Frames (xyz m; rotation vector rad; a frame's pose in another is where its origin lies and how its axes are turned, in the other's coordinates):
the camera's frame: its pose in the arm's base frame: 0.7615 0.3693 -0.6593 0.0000 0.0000 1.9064
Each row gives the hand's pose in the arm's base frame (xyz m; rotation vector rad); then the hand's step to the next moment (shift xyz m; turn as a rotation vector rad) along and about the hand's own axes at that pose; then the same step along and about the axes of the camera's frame.
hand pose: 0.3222 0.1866 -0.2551 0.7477 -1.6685 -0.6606
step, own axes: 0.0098 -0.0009 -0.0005 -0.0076 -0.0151 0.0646
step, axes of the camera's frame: -0.0073 0.0036 0.0055 0.0185 0.0570 -0.0295
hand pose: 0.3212 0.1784 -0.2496 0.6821 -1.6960 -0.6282
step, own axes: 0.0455 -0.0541 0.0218 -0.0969 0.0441 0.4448
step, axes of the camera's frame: -0.0573 0.0449 -0.0131 0.2571 0.3563 -0.1268
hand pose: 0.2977 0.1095 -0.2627 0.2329 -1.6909 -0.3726
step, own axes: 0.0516 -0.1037 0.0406 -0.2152 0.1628 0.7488
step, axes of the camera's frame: -0.0862 0.0873 0.0037 0.5237 0.5542 -0.2283
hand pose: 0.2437 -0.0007 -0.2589 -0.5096 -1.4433 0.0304
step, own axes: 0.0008 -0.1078 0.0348 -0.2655 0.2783 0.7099
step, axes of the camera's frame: -0.0595 0.0877 0.0399 0.5738 0.4710 -0.3174
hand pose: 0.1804 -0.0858 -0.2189 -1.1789 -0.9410 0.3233
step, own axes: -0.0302 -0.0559 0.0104 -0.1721 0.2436 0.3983
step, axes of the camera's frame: -0.0202 0.0489 0.0367 0.3372 0.2510 -0.2663
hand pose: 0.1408 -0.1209 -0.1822 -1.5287 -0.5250 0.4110
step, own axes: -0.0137 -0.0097 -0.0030 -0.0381 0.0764 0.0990
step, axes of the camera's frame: -0.0063 0.0131 0.0089 0.0848 0.0568 -0.0817
